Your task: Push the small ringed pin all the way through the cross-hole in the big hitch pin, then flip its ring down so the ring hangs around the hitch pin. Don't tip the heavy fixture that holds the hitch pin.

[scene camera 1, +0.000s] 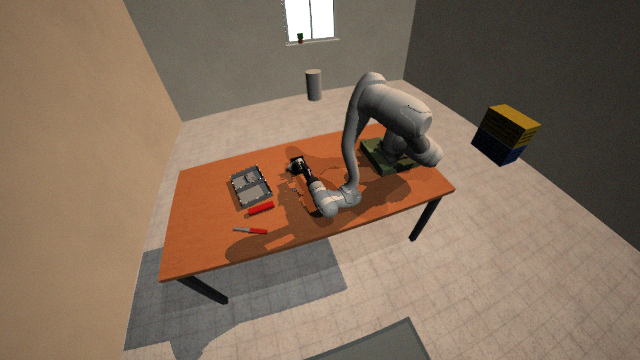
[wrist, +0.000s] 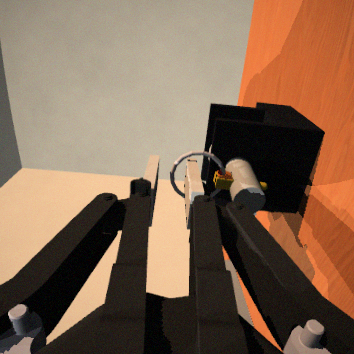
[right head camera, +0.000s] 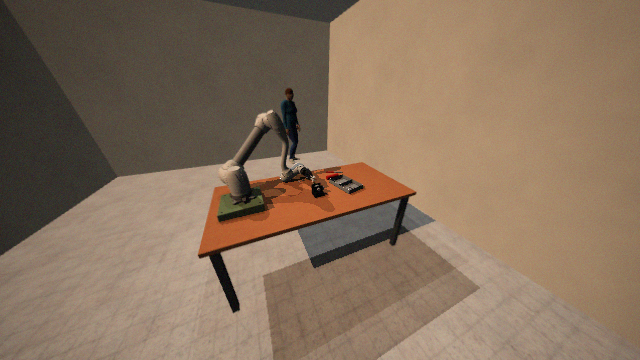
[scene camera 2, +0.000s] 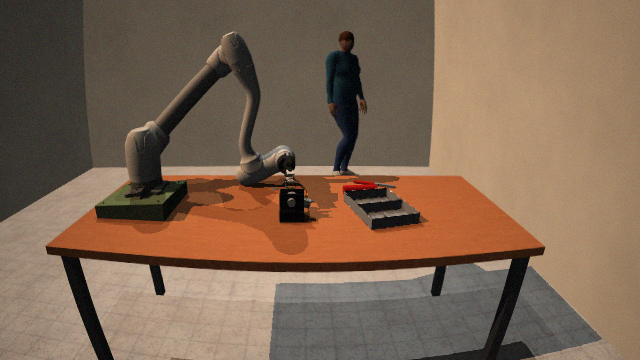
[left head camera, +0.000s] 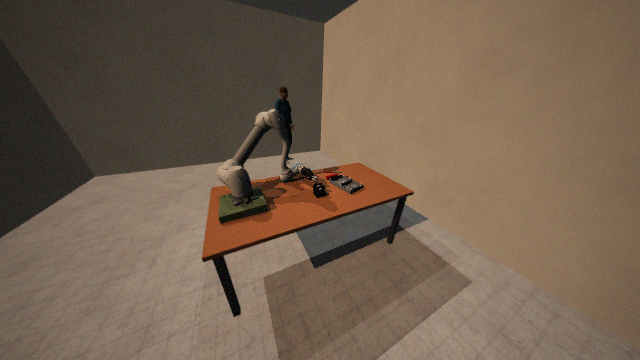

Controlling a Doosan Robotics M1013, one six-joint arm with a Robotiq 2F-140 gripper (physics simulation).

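Where they show: gripper, fingertip midpoint: [scene camera 1: 299, 160] [wrist: 171, 171] [right head camera: 314, 179] [scene camera 2: 291, 178] [left head camera: 316, 179]; arm's base, origin of the base link: [scene camera 1: 391, 153] [right head camera: 243, 197] [scene camera 2: 147, 190] [left head camera: 243, 197].
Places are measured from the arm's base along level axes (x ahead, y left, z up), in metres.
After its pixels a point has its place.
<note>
The black fixture [left head camera: 319, 191] @(x 0.614, y -0.238, z -0.010 m) [right head camera: 317, 191] @(x 0.613, y -0.237, z -0.011 m) [scene camera 2: 286, 215] @(x 0.601, y -0.263, z -0.029 m) [wrist: 270, 150] @(x 0.611, y -0.172, z -0.013 m) stands upright on the table and holds the grey hitch pin [wrist: 246, 184] @(x 0.627, y -0.125, z 0.017 m) [scene camera 2: 292, 202] @(x 0.624, y -0.257, z 0.018 m). The small pin's yellow head [wrist: 223, 180] @(x 0.631, y -0.140, z 0.032 m) sits against one side of the hitch pin, and its yellow tip shows on the other side in the wrist view. Its ring [wrist: 197, 152] @(x 0.611, y -0.144, z 0.055 m) stands out from the head, away from the hitch pin, and is not around it. My gripper [wrist: 171, 171] @(x 0.631, y -0.152, z 0.074 m) [scene camera 2: 290, 181] @(x 0.631, y -0.152, z 0.074 m) is slightly open and holds nothing. Its right finger overlaps the ring in the wrist view; whether they touch is unclear.
A grey divided tray [scene camera 1: 251, 186] @(x 0.971, y -0.211, z -0.050 m) [scene camera 2: 396, 223] @(x 0.988, y -0.361, z -0.046 m) lies beside the fixture. A red cylinder [scene camera 1: 261, 208] @(x 0.954, y 0.019, z -0.024 m) and a red-handled tool [scene camera 1: 258, 231] @(x 1.012, y 0.146, z -0.046 m) lie near the tray. The arm stands on a green base [scene camera 2: 132, 210] @(x -0.018, y -0.197, z -0.017 m). A person [scene camera 2: 345, 80] stands behind the table [scene camera 2: 200, 245] @(x 0.295, y -0.424, z -0.058 m).
</note>
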